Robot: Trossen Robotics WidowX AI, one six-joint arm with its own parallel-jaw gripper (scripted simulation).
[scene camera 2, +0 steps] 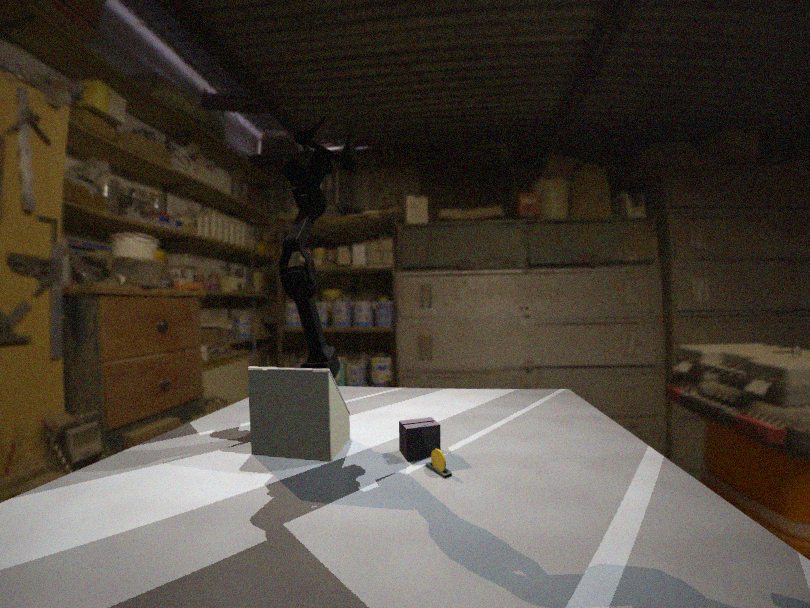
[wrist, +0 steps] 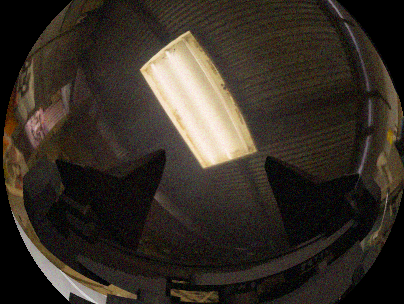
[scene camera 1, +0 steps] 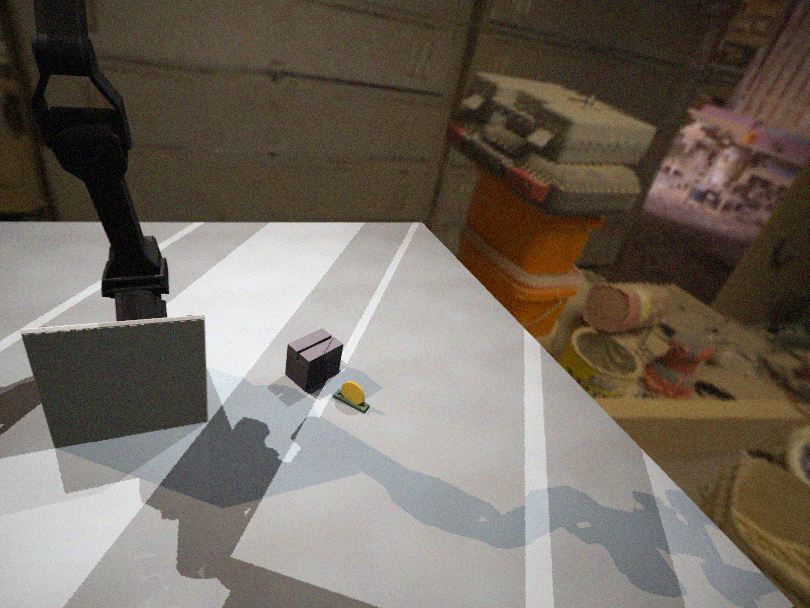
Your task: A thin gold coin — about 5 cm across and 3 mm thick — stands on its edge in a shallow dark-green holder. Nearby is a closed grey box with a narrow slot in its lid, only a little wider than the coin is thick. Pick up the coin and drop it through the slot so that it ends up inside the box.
my gripper: scene camera 2; wrist; not seen in scene camera 1 (out of frame)
same spot on my gripper: [scene camera 2: 346, 152] = [wrist: 137, 245]
